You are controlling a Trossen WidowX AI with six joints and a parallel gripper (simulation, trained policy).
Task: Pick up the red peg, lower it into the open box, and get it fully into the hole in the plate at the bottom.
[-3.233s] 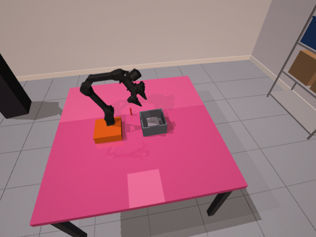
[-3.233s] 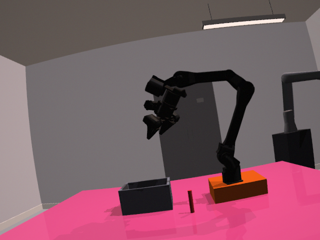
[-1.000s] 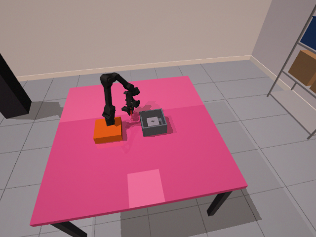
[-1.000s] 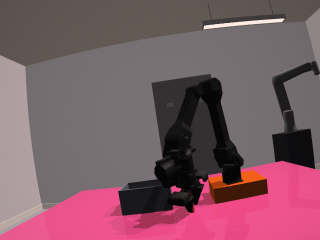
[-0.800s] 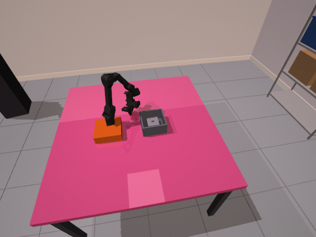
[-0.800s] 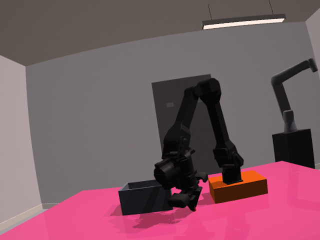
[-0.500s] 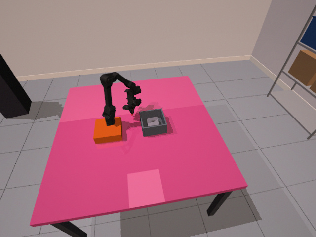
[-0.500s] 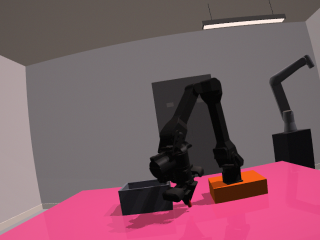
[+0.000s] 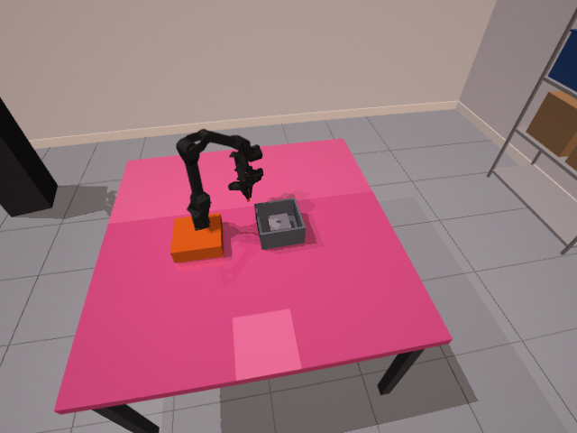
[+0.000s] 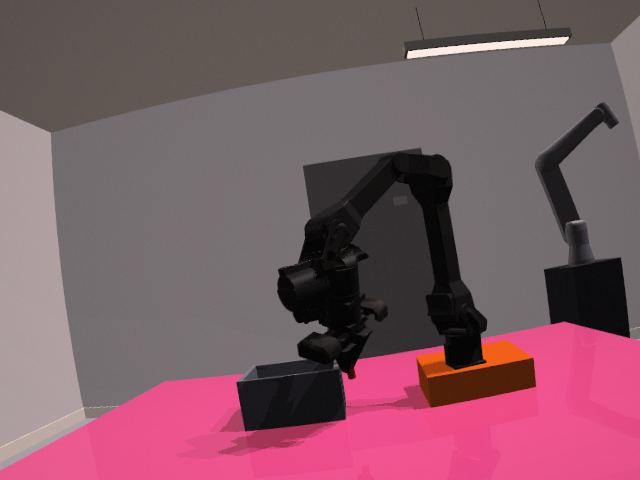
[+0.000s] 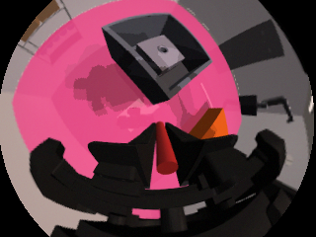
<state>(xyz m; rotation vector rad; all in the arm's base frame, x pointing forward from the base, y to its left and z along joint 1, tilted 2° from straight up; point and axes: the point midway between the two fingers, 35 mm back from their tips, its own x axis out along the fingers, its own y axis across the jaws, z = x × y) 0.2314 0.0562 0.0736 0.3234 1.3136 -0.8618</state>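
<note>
My gripper tip is 90 mm short of the grey plate, 150 mm to the left of it and 50 mm above it. Also, from my gripper tip: red peg: 10 mm to the left, 20 mm above; then grey box: 90 mm ahead, 150 mm to the right, 70 mm below.
</note>
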